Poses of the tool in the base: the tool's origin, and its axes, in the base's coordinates. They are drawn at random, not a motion.
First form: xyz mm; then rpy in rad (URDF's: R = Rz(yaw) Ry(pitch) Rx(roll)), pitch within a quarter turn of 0, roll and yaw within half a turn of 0.
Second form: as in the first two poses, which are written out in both.
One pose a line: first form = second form
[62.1 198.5 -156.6 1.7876 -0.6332 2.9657] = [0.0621 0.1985 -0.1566 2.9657 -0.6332 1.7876]
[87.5 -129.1 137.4 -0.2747 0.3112 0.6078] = [0.0875 -0.1291 0.1374 0.6078 0.3112 -0.2747]
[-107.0 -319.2 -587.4 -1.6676 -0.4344 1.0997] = [-0.1070 -0.3192 -0.5874 1.0997 -0.4344 -1.6676]
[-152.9 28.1 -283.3 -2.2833 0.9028 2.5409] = [-0.1529 0.0281 -0.2833 2.5409 0.9028 -2.2833]
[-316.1 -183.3 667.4 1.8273 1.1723 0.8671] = [-0.3161 -0.1833 0.6674 0.8671 1.1723 1.8273]
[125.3 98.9 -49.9 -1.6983 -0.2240 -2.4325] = [0.1253 0.0989 -0.0499 -2.4325 -0.2240 -1.6983]
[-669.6 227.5 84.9 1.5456 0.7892 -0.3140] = [-0.6696 0.2275 0.0849 -0.3140 0.7892 1.5456]
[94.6 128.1 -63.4 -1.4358 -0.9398 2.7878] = [0.0946 0.1281 -0.0634 2.7878 -0.9398 -1.4358]
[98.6 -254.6 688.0 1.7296 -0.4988 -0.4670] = [0.0986 -0.2546 0.6880 -0.4670 -0.4988 1.7296]
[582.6 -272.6 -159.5 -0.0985 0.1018 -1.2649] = [0.5826 -0.2726 -0.1595 -1.2649 0.1018 -0.0985]
